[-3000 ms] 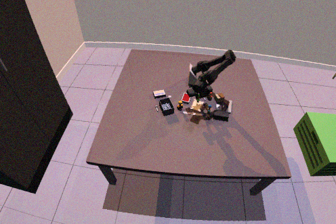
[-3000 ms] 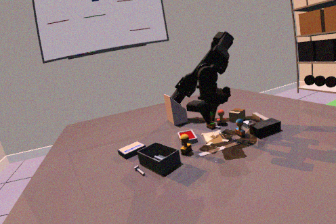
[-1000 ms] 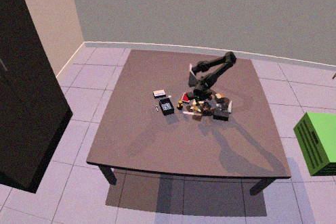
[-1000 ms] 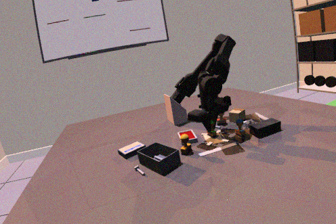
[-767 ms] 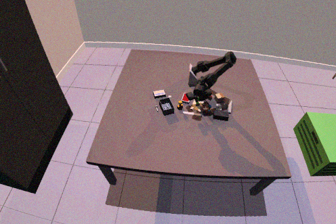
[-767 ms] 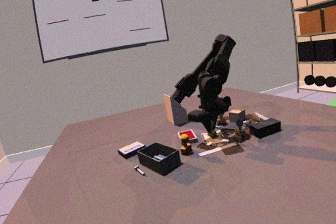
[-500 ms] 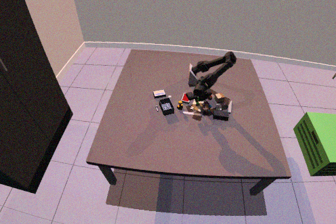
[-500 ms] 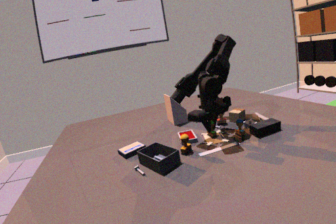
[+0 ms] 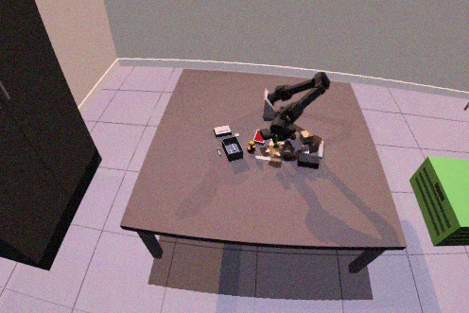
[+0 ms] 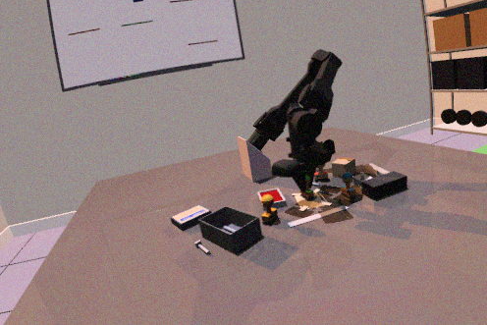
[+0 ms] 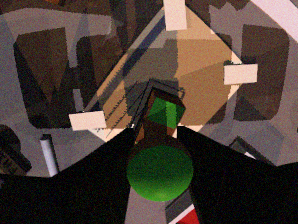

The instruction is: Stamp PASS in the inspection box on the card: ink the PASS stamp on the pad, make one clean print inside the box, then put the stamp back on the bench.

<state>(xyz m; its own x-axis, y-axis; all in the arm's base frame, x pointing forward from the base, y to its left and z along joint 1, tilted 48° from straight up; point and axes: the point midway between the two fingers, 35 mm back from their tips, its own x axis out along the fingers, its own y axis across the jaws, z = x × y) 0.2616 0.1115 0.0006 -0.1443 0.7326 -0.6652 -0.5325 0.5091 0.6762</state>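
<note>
Right now the green-knobbed stamp is right at my gripper tip. The rest, counted from my gripper tip: blue-knobbed stamp 5 cm ahead, 9 cm to the left; cream card 2 cm ahead, 2 cm below; red ink pad 3 cm behind, 9 cm to the right, 2 cm below.
</note>
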